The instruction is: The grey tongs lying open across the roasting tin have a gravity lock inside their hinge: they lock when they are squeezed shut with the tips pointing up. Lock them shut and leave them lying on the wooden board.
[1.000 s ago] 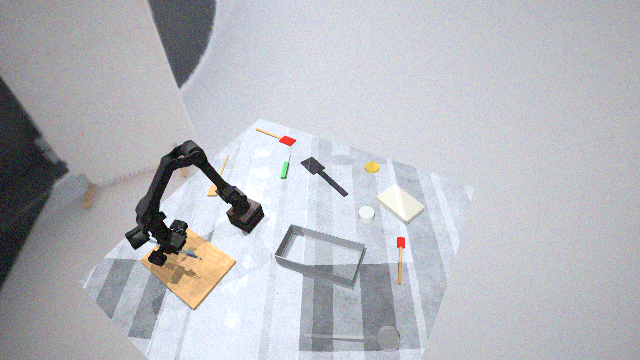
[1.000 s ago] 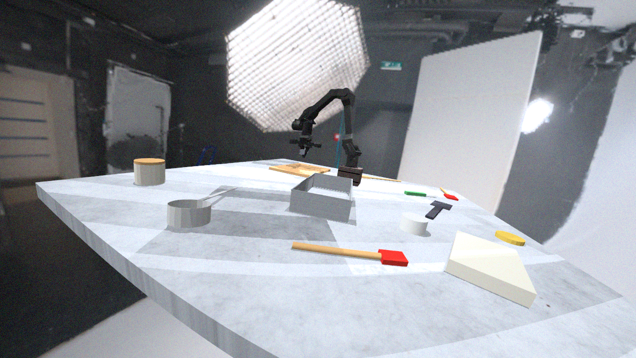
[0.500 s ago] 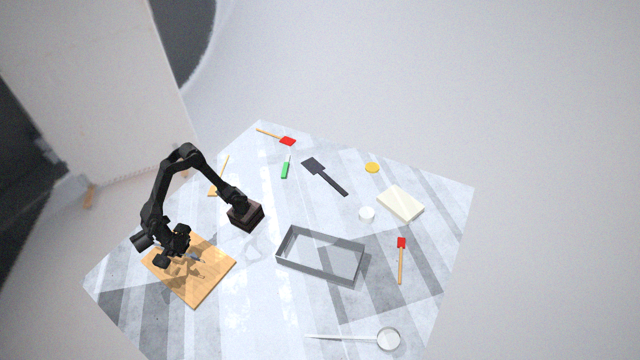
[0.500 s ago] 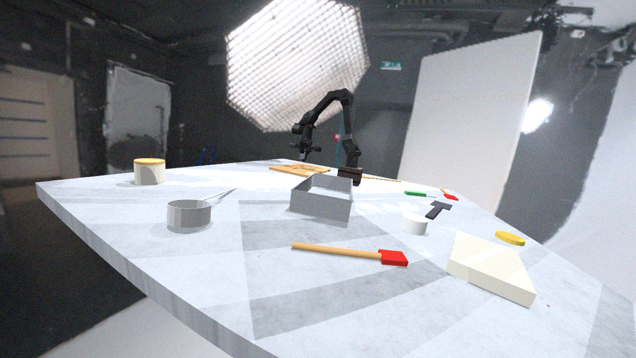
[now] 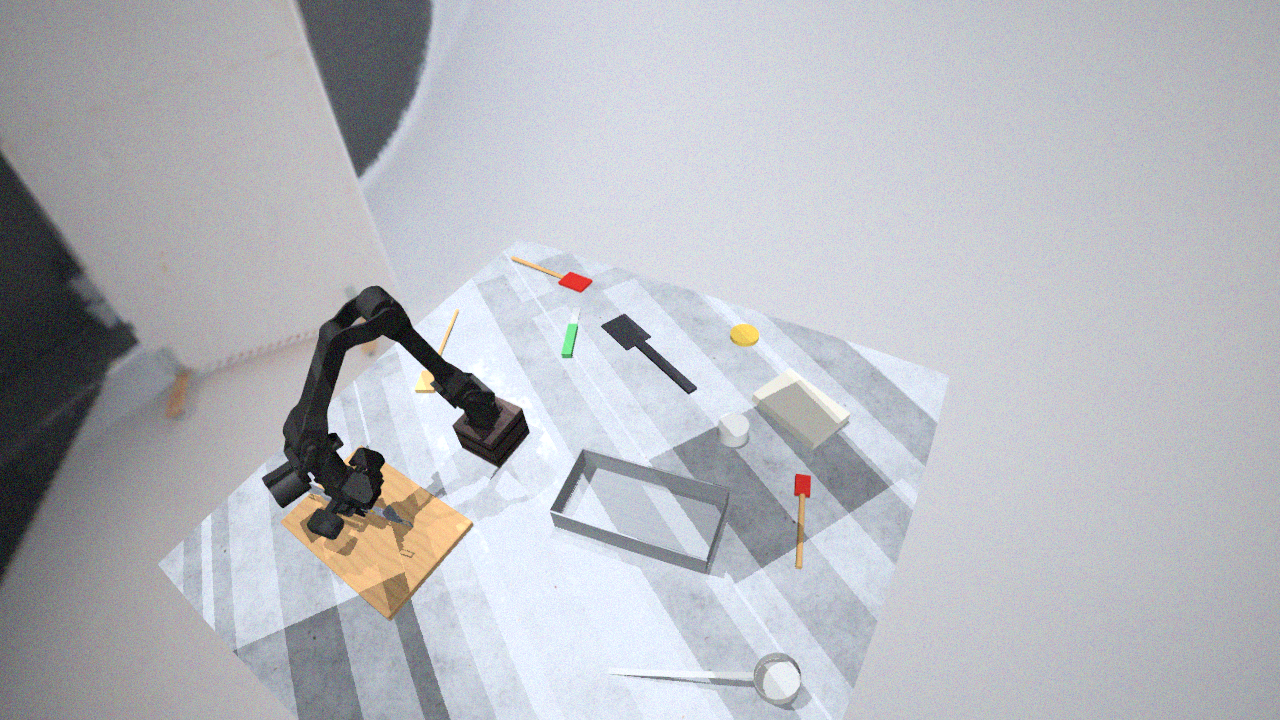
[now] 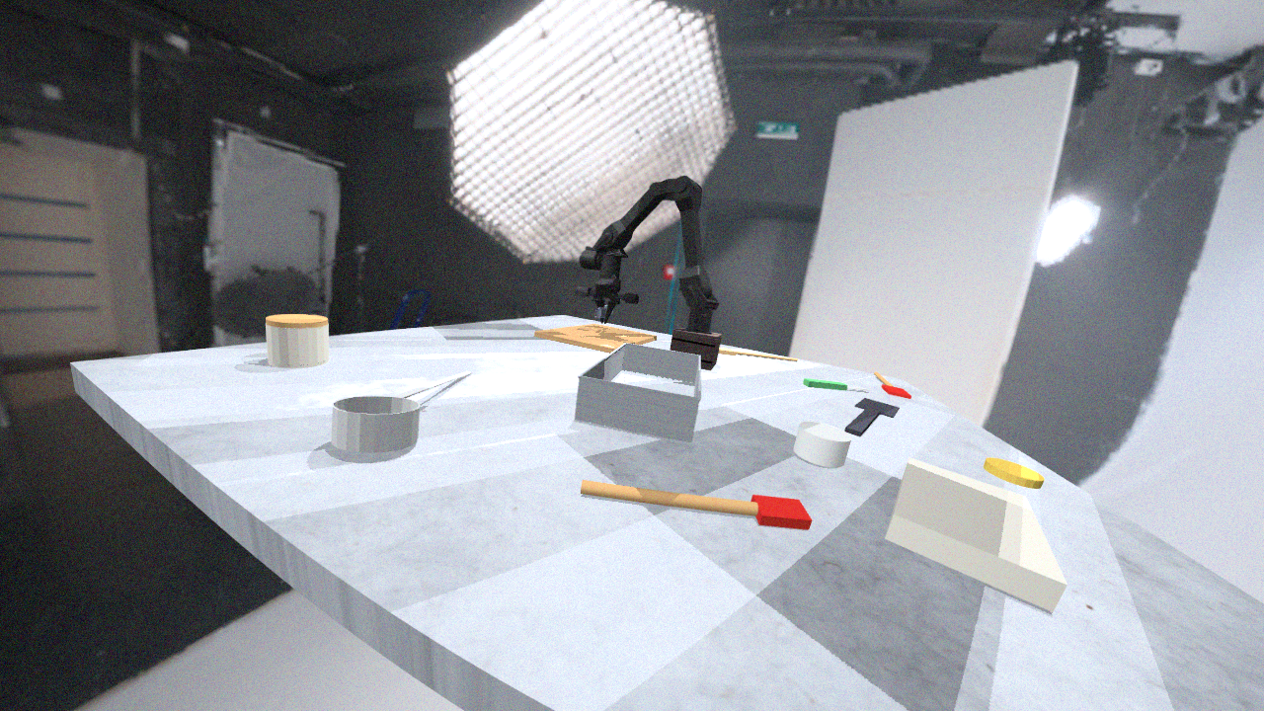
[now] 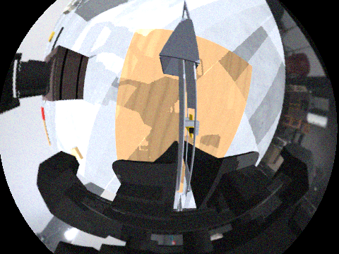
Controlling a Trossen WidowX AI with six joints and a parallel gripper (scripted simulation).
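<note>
The wooden board lies 4 cm below my gripper tip. Also, from my gripper tip: roasting tin: 51 cm ahead, 21 cm to the left, 2 cm below; white cylinder: 63 cm ahead, 45 cm to the left, 3 cm below; black spatula: 64 cm to the left, 36 cm ahead, 4 cm below.
</note>
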